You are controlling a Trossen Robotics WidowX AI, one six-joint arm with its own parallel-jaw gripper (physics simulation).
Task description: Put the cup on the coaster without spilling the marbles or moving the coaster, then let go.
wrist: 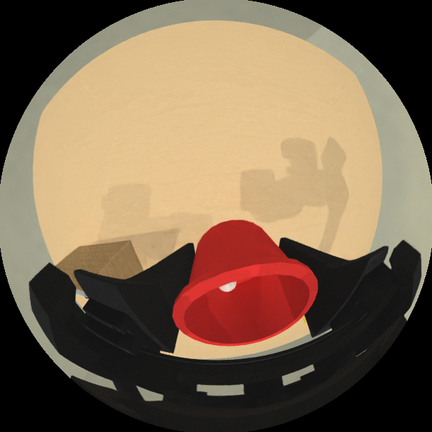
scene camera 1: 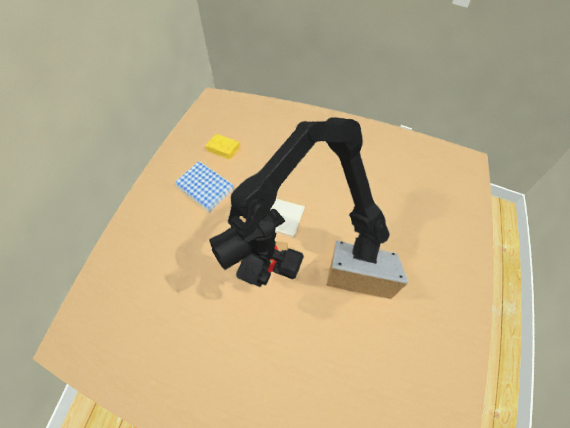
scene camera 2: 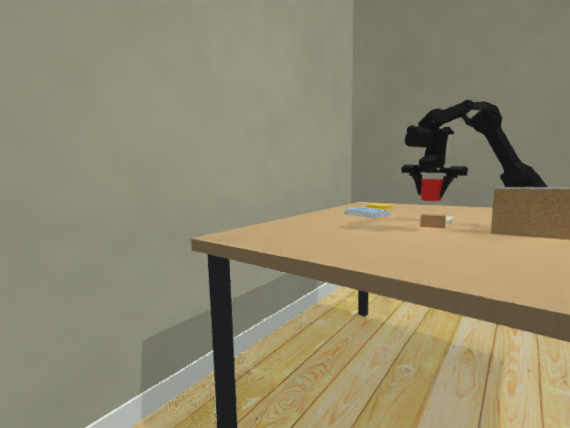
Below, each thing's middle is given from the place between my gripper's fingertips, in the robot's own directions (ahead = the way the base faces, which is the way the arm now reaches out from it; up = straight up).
Scene:
My hand is 21 cm to the left of the white square coaster [scene camera 1: 292, 213], 11 cm above it and 1 cm short of it. Round my hand: red cup [wrist: 272, 292] 2 cm above, 1 cm to the right.

